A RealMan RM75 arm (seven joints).
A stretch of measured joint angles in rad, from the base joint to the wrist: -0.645, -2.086, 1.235, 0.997, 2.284, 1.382, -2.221; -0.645, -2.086, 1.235, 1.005, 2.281, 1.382, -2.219; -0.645, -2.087, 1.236, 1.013, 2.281, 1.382, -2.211; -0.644, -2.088, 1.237, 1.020, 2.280, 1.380, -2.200; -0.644, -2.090, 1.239, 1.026, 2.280, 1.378, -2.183; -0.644, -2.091, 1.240, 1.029, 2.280, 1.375, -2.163; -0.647, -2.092, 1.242, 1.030, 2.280, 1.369, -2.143; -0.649, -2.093, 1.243, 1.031, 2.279, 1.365, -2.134; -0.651, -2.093, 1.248, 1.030, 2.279, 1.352, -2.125; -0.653, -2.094, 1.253, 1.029, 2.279, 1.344, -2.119; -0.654, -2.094, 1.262, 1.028, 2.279, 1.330, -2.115; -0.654, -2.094, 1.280, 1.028, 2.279, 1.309, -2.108; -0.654, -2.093, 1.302, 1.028, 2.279, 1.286, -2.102; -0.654, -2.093, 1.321, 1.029, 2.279, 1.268, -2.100; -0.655, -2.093, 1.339, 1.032, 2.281, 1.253, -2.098; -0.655, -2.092, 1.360, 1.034, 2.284, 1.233, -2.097; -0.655, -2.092, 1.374, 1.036, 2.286, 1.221, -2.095; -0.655, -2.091, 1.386, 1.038, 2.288, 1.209, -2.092; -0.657, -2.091, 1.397, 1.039, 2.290, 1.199, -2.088
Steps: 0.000, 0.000, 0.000, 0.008, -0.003, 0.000, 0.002; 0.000, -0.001, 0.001, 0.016, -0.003, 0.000, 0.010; 0.001, -0.002, 0.002, 0.023, -0.004, -0.002, 0.021; 0.001, -0.004, 0.004, 0.029, -0.004, -0.004, 0.038; 0.001, -0.005, 0.005, 0.032, -0.004, -0.007, 0.058; -0.002, -0.006, 0.007, 0.033, -0.004, -0.013, 0.078; -0.004, -0.007, 0.008, 0.034, -0.005, -0.017, 0.087; -0.006, -0.007, 0.013, 0.033, -0.005, -0.030, 0.096; -0.008, -0.008, 0.018, 0.032, -0.005, -0.038, 0.102; -0.009, -0.008, 0.027, 0.031, -0.005, -0.052, 0.106; -0.009, -0.008, 0.045, 0.031, -0.005, -0.073, 0.113; -0.009, -0.007, 0.067, 0.031, -0.005, -0.096, 0.119; -0.009, -0.007, 0.086, 0.032, -0.005, -0.114, 0.121; -0.010, -0.007, 0.104, 0.035, -0.003, -0.129, 0.123; -0.010, -0.006, 0.125, 0.037, 0.000, -0.149, 0.124; -0.010, -0.006, 0.139, 0.039, 0.002, -0.161, 0.126; -0.010, -0.005, 0.151, 0.041, 0.004, -0.173, 0.129; -0.012, -0.005, 0.162, 0.042, 0.006, -0.183, 0.133
